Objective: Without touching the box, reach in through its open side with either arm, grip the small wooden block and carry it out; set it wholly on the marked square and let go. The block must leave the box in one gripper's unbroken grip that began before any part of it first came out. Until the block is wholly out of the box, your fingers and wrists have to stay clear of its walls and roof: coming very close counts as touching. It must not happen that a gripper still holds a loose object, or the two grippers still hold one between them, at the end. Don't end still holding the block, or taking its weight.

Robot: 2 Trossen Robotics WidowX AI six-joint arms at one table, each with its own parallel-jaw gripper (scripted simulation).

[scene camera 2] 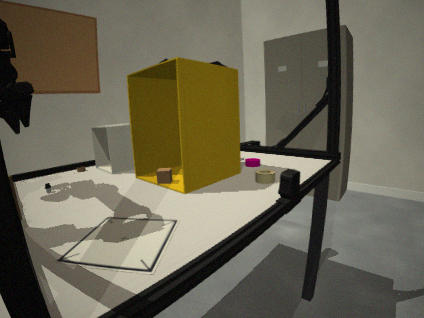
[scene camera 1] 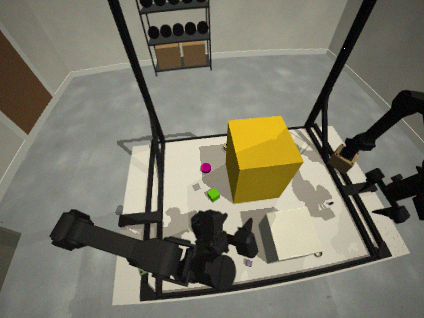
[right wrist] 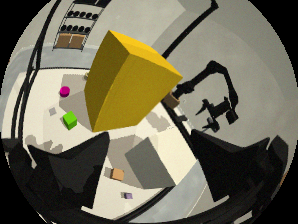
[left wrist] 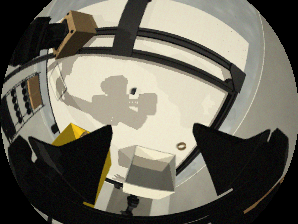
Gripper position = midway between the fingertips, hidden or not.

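I can see my left gripper (scene camera 1: 365, 201), and the left wrist view shows my left gripper (left wrist: 153, 128) too. I can also see my right gripper (scene camera 1: 238, 216), and you'd find my right gripper (right wrist: 150, 135) in the right wrist view as well.
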